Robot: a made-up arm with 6 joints. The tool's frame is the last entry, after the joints.
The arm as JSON. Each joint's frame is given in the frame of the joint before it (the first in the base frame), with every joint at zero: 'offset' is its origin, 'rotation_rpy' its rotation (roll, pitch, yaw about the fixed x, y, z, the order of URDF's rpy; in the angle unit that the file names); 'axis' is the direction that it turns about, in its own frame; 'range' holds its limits. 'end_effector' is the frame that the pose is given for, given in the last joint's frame.
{
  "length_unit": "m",
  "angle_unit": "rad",
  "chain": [
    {
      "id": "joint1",
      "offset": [
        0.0,
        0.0,
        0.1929
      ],
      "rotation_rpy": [
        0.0,
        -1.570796,
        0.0
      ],
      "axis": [
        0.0,
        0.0,
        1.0
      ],
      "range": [
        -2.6,
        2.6
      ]
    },
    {
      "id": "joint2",
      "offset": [
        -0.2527,
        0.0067,
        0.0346
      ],
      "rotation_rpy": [
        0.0,
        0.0,
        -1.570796
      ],
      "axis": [
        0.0,
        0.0,
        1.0
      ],
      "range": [
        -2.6,
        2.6
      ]
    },
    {
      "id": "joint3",
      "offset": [
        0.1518,
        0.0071,
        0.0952
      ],
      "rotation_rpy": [
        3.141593,
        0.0,
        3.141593
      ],
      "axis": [
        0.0,
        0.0,
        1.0
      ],
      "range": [
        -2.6,
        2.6
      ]
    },
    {
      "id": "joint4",
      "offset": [
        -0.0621,
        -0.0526,
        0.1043
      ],
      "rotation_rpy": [
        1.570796,
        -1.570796,
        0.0
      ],
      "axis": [
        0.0,
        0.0,
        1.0
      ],
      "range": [
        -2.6,
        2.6
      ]
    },
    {
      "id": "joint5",
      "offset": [
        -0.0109,
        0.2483,
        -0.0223
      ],
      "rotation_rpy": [
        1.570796,
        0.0,
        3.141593
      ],
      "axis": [
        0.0,
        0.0,
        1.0
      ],
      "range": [
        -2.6,
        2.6
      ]
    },
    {
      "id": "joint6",
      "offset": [
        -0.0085,
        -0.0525,
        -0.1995
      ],
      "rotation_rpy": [
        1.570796,
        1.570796,
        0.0
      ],
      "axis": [
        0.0,
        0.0,
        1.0
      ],
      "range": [
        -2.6,
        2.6
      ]
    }
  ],
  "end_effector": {
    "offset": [
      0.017,
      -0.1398,
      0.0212
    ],
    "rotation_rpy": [
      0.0,
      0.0,
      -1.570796
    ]
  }
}
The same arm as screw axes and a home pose.
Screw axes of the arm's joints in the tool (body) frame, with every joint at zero. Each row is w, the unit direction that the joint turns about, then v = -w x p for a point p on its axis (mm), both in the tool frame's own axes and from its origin. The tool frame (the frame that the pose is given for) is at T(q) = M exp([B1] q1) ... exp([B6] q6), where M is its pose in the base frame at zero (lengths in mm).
B1 = (-1, 0.000001, 0, 0.0, -202.2, 239.0)
B2 = (-1, 0.000001, 0, 0.0, 50.5, 245.7)
B3 = (1, -0.000001, 0, 0.0, -43.4, -93.9)
B4 = (0, 0.000001, -1, -31.8, -137.4, 0.0)
B5 = (-0.000001, -1, -0.000001, -73.7, 0.0, 148.3)
B6 = (0, -0.000001, 1, -17.0, 139.8, 0.0)
M =
1 -0.000001 0 111.9
0.000001 1 0.000001 -239.0
0 -0.000001 1 -9.3
0 0 0 1
Joint limits (rad, base to tool): -2.6000..2.6000 -2.6000..2.6000 -2.6000..2.6000 -2.6000..2.6000 -2.6000..2.6000 -2.6000..2.6000

